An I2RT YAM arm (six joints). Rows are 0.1 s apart.
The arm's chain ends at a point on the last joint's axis. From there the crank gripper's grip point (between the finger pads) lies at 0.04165 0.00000 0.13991 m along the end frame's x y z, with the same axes.
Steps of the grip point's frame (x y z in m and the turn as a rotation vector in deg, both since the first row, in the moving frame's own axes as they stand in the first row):
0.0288, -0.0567, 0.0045, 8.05, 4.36, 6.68
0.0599, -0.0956, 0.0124, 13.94, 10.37, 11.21
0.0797, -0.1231, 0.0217, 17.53, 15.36, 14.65
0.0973, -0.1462, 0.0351, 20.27, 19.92, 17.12
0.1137, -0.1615, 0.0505, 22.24, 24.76, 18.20
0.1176, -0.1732, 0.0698, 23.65, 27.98, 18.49
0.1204, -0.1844, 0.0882, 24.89, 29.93, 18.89
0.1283, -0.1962, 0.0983, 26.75, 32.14, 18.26
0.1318, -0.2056, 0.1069, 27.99, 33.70, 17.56
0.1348, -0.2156, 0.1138, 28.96, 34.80, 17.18
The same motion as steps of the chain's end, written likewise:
0.0175, -0.0428, 0.0091, 8.05, 4.36, 6.68
0.0333, -0.0736, 0.0252, 13.94, 10.37, 11.21
0.0411, -0.0985, 0.0422, 17.53, 15.36, 14.65
0.0484, -0.1207, 0.0634, 20.27, 19.92, 17.12
0.0550, -0.1360, 0.0875, 22.24, 24.76, 18.20
0.0529, -0.1472, 0.1132, 23.65, 27.98, 18.49
0.0521, -0.1577, 0.1359, 24.89, 29.93, 18.89
0.0562, -0.1665, 0.1517, 26.75, 32.14, 18.26
0.0573, -0.1737, 0.1644, 27.99, 33.70, 17.56
0.0586, -0.1821, 0.1744, 28.96, 34.80, 17.18

